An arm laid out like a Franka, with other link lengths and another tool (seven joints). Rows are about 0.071 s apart.
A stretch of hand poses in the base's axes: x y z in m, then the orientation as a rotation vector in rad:
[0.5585 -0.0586 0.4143 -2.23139 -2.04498 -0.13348]
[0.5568 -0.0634 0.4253 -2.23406 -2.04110 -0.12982]
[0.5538 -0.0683 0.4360 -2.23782 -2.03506 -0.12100]
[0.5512 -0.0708 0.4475 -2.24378 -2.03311 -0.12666]
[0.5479 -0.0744 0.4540 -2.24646 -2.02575 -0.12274]
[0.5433 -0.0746 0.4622 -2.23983 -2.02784 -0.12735]
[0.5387 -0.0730 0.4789 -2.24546 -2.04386 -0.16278]
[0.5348 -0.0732 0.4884 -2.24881 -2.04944 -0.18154]
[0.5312 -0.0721 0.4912 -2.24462 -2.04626 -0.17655]
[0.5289 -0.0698 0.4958 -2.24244 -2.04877 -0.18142]
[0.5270 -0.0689 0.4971 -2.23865 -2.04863 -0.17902]
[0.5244 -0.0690 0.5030 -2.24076 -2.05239 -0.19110]
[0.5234 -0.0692 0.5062 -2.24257 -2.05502 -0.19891]
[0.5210 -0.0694 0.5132 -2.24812 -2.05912 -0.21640]
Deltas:
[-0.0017 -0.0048 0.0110 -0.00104 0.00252 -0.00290]
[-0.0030 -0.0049 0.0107 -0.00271 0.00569 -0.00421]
[-0.0026 -0.0025 0.0115 -0.00004 -0.00468 -0.00393]
[-0.0033 -0.0036 0.0065 0.00059 0.00426 -0.00450]
[-0.0046 -0.0002 0.0082 0.00460 -0.00037 0.00390]
[-0.0046 0.0016 0.0167 0.00309 -0.02838 0.00327]
[-0.0039 -0.0002 0.0095 0.00275 -0.01387 0.00023]
[-0.0036 0.0011 0.0028 0.00200 0.00595 0.00078]
[-0.0023 0.0023 0.0046 0.00186 -0.00276 0.00200]
[-0.0019 0.0009 0.0013 0.00123 0.00299 0.00186]
[-0.0026 -0.0001 0.0059 0.00169 -0.00902 0.00020]
[-0.0010 -0.0002 0.0032 0.00071 -0.00612 0.00000]
[-0.0024 -0.0002 0.0070 0.00163 -0.01354 -0.00152]

